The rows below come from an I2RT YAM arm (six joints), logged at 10 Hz.
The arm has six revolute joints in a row. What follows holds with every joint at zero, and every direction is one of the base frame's. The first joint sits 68 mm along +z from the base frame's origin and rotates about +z. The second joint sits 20 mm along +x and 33.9 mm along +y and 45.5 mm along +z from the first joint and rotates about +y. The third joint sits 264 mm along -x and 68.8 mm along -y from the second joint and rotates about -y. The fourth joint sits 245 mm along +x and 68.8 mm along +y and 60 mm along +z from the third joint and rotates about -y. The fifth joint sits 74 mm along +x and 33.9 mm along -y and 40.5 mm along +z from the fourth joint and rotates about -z. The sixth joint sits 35.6 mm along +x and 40.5 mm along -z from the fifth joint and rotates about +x. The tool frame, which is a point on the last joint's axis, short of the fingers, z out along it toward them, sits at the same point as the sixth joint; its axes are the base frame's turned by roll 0, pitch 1.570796 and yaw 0 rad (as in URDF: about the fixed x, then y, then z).
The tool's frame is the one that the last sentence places.
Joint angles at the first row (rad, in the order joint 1, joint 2, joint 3, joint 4, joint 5, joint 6):
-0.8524 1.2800 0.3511 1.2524 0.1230 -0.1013
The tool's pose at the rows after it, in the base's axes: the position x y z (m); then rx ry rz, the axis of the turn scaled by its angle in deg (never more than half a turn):
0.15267 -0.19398 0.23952 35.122 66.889 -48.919
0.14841 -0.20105 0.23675 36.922 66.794 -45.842
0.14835 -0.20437 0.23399 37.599 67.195 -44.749
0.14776 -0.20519 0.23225 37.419 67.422 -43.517
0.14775 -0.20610 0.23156 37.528 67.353 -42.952
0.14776 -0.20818 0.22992 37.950 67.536 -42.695
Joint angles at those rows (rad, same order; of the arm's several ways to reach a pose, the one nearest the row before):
-0.8917 1.2927 0.3639 1.2297 0.0857 -0.0409
-0.9288 1.3079 0.3697 1.2198 0.0431 0.0239
-0.9388 1.3249 0.3738 1.2192 0.0293 0.0430
-0.9456 1.3314 0.3713 1.2240 0.0076 0.0578
-0.9487 1.3375 0.3723 1.2283 0.0007 0.0671
-0.9539 1.3491 0.3751 1.2304 -0.0027 0.0734

